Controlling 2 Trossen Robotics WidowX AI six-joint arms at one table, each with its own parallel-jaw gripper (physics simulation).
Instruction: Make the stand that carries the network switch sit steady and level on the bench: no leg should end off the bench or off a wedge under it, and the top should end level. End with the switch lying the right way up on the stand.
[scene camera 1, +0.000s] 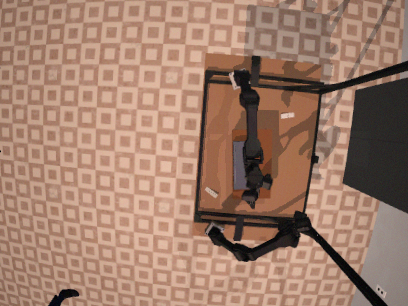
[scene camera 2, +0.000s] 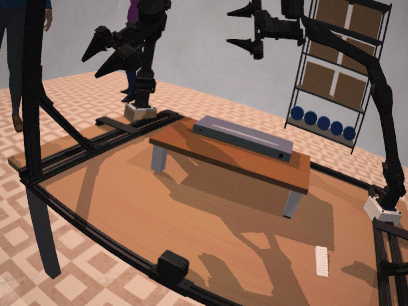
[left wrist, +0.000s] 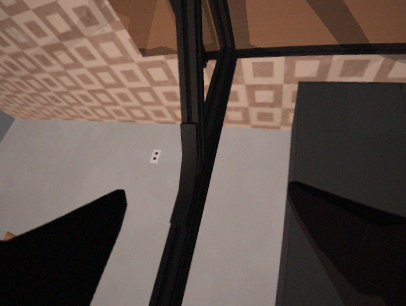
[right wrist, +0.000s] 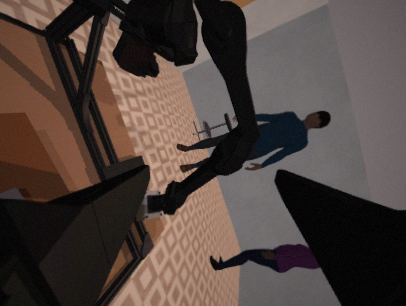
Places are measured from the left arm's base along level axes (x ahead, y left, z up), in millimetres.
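Where they show: left gripper, fingertip midpoint: (scene camera 2: 88, 68) (left wrist: 207, 193) (right wrist: 119, 16); right gripper, fingertip midpoint: (scene camera 1: 255, 202) (scene camera 2: 226, 26) (right wrist: 214, 173); left arm's base, link origin: (scene camera 1: 214, 231) (scene camera 2: 140, 105) (right wrist: 153, 204); right arm's base, link origin: (scene camera 1: 239, 78) (scene camera 2: 385, 205).
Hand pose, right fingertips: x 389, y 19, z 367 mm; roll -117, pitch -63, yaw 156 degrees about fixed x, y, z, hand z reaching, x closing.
Each offset is from my right fingertips to the top centre of the thing. Level surfaces: height alone.
The stand (scene camera 1: 267, 142) (scene camera 2: 230, 159) (right wrist: 35, 162) has an orange-brown top and grey legs. Two legs show in scene camera 2; the right one ends in a dark strip, and its contact with the bench is unclear. The other legs are hidden, and I cannot tell if the top is level. The grey network switch {dx +91, dy +75, dz -296 mm} (scene camera 1: 239, 167) (scene camera 2: 242, 137) lies flat on the top, toward its far edge in scene camera 2. My left gripper (scene camera 2: 91, 68) (left wrist: 207, 193) is open and empty, high beyond the stand's left end. My right gripper (scene camera 2: 228, 27) is open and empty, high above the stand.
A white ribbed piece {dx +500, dy -30, dz -413 mm} (scene camera 1: 287, 115) (scene camera 2: 321, 261) lies on the bench {dz -425 mm} (scene camera 1: 292, 140) (scene camera 2: 115, 200), apart from the stand. Another pale piece {dx -179, dy +133, dz -413 mm} (scene camera 1: 211, 192) lies at the bench's lower left in scene camera 1. A black frame (scene camera 1: 201, 150) (scene camera 2: 100, 230) runs around the bench, with a black block (scene camera 2: 173, 265) on it.
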